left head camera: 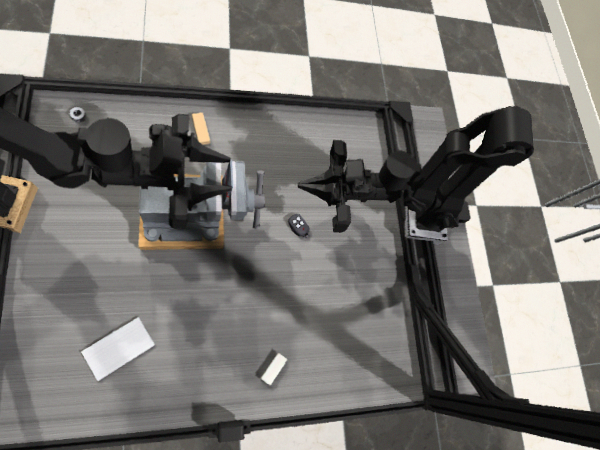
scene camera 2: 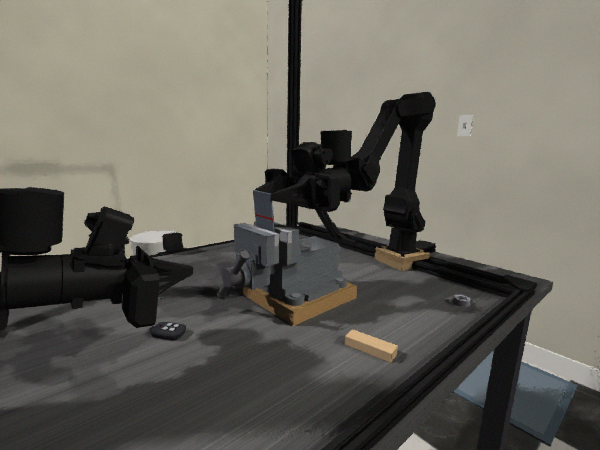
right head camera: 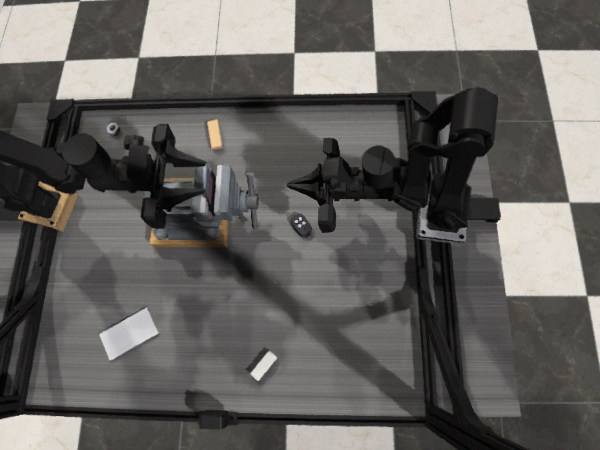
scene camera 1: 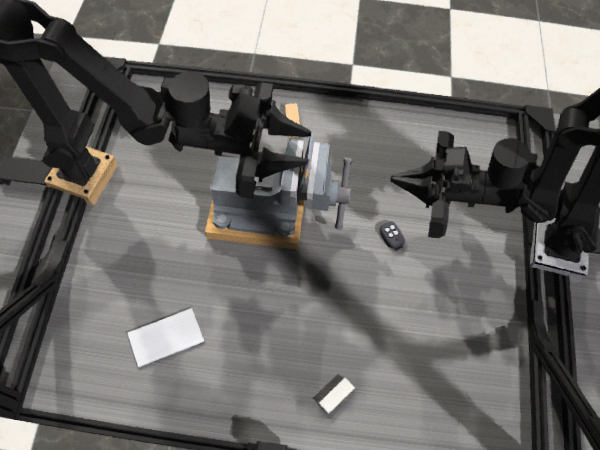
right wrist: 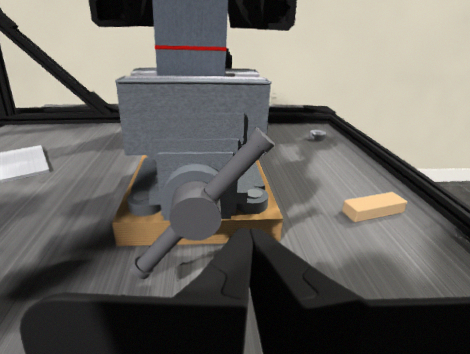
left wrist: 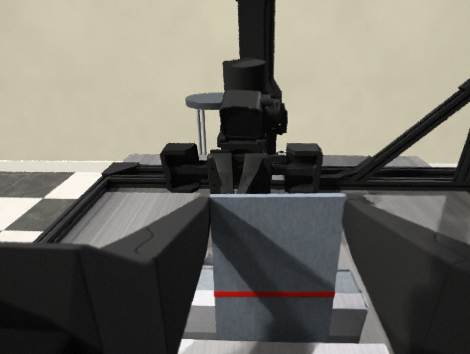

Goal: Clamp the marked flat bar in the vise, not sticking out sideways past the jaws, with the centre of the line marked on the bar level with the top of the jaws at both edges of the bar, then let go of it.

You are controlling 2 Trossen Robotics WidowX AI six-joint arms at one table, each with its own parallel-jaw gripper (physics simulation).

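Frame: origin at the left arm's base, x up, y left, z back, level; metres.
Seen in the pictures: left gripper, fingertip midpoint: (left head camera: 231,174) (scene camera 2: 262,195) (right head camera: 205,177) (scene camera 1: 309,147) (left wrist: 276,209); right gripper, fingertip midpoint: (left head camera: 298,184) (scene camera 2: 192,270) (right head camera: 287,185) (scene camera 1: 390,178) (right wrist: 248,239); left arm's base at its link origin: (scene camera 2: 402,249) (right head camera: 44,203) (scene camera 1: 78,168); right arm's base at its link origin: (left head camera: 428,217) (right head camera: 443,216) (scene camera 1: 562,243).
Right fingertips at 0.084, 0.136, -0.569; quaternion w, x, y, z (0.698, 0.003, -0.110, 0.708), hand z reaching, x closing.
Note:
Pixels of each thing's top centre, then the offset from my right fingertips to it, as dx, dy, dz. "spot": a spot on its surface instead.
- flat blue-grey bar at its top centre: (left wrist: 279,201) (scene camera 1: 307,145) (left head camera: 228,173) (scene camera 2: 264,191) (right head camera: 202,176) +0.103, -0.057, +0.138
- red line at a spot on its surface: (left wrist: 275,294) (right wrist: 190,47) (scene camera 2: 264,216) spot: +0.058, -0.058, +0.139
- vise handle at a spot on its surface: (right wrist: 200,210) (left head camera: 263,198) spot: -0.029, -0.033, +0.061
- dark remote at its top centre: (scene camera 2: 166,325) (scene camera 1: 394,234) (right head camera: 302,225) (left head camera: 300,225) -0.104, -0.047, -0.037
- wooden block at its top centre: (right wrist: 376,200) (scene camera 2: 370,340) (scene camera 1: 292,118) (left head camera: 200,127) (right head camera: 214,133) -0.104, +0.136, +0.230
- metal nut at its top centre: (right wrist: 318,132) (scene camera 2: 462,297) (left head camera: 77,112) (right head camera: 112,128) -0.107, +0.099, +0.497
- white slab at its top centre: (scene camera 1: 165,336) (right wrist: 22,160) (left head camera: 118,348) (right head camera: 128,333) -0.114, -0.368, +0.275
- black-and-white block at its top centre: (scene camera 1: 336,395) (left head camera: 274,369) (right head camera: 263,365) -0.107, -0.359, -0.031
The flat blue-grey bar (scene camera 2: 264,205) (left wrist: 275,245) (right wrist: 191,27) stands upright over the grey vise (left head camera: 240,195) (scene camera 1: 250,200) (scene camera 2: 312,267) (right wrist: 195,117). Its lower end goes down between the jaws and is hidden there. The red line (scene camera 2: 264,217) (left wrist: 275,294) (right wrist: 191,48) shows above the jaw tops and looks about parallel to them. In the right wrist view the bar lies within the jaws' width. My left gripper (left head camera: 230,175) (scene camera 1: 308,147) (left wrist: 276,209) is shut on the bar's side edges near its top. My right gripper (left head camera: 299,186) (scene camera 2: 191,270) (right wrist: 248,239) is shut and empty, apart from the vise handle (left head camera: 259,200) (right wrist: 200,210).
A dark remote (left head camera: 299,225) (scene camera 2: 168,330) lies below the right gripper. A wooden block (right head camera: 214,134) (scene camera 2: 371,345) and a metal nut (right head camera: 113,129) (scene camera 2: 460,300) lie behind the vise in the head views. A white slab (left head camera: 118,348) and a black-and-white block (left head camera: 271,368) lie nearer the front.

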